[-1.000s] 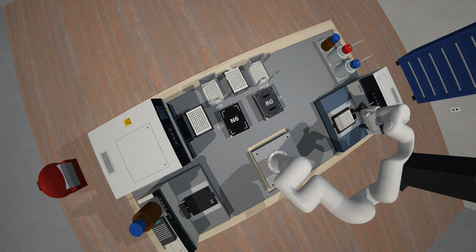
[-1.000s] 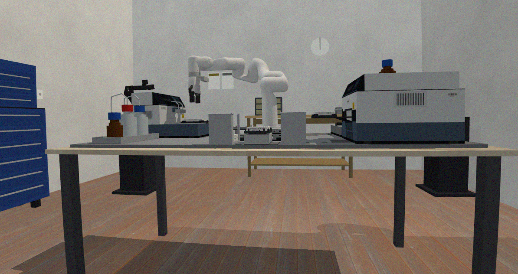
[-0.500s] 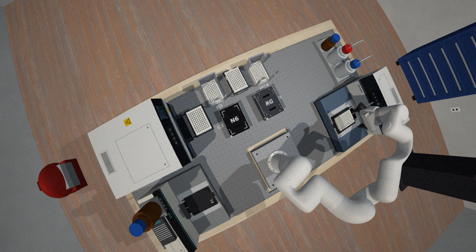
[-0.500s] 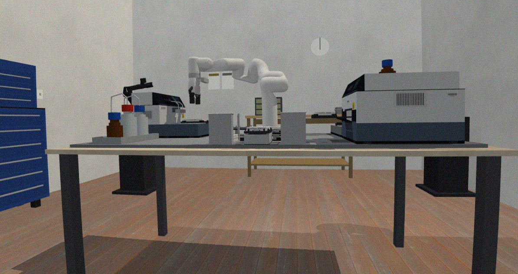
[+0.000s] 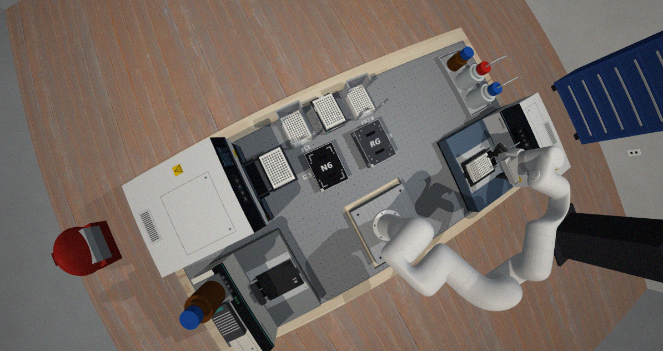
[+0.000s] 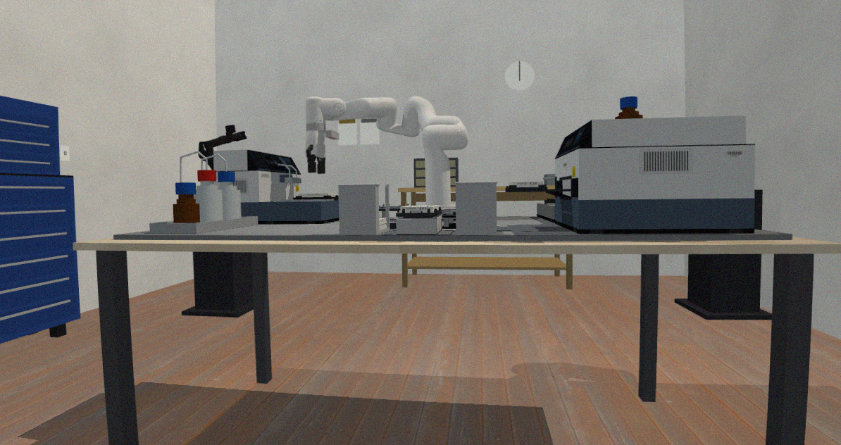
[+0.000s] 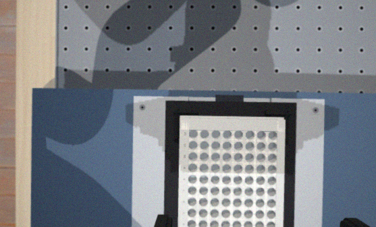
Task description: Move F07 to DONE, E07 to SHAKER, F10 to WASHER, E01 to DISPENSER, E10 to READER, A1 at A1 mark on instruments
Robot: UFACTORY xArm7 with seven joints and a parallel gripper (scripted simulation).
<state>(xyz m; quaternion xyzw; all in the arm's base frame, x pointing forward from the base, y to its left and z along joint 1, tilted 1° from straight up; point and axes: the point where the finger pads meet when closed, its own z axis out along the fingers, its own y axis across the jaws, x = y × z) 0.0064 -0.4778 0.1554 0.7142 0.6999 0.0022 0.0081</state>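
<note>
Right now my hand is 11 cm above the washer nest. Round my hand: washer housing 1 cm behind, 25 cm to the right, 10 cm below; blue washer base 3 cm to the right, 16 cm below; regrip nest RG 31 cm ahead, 37 cm to the left, 14 cm below.
</note>
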